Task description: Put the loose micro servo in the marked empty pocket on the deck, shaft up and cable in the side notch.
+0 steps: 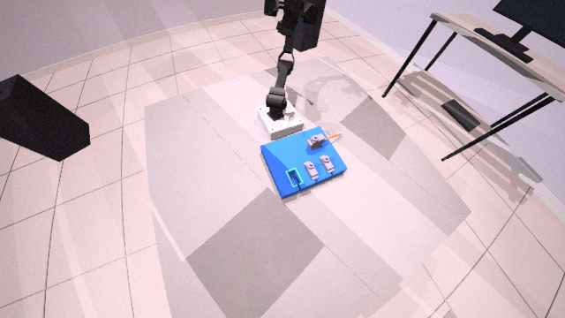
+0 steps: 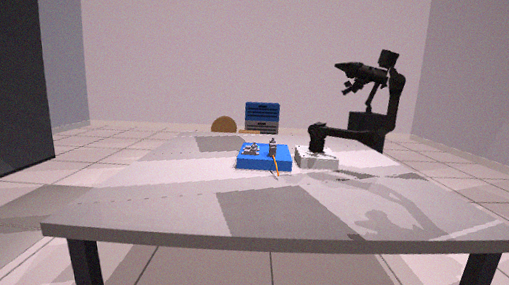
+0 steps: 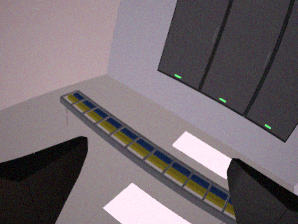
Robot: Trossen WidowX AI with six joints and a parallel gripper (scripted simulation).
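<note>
My gripper tip is 44 cm above the blue deck, 24 cm short of it and 10 cm to the left of it.
</note>
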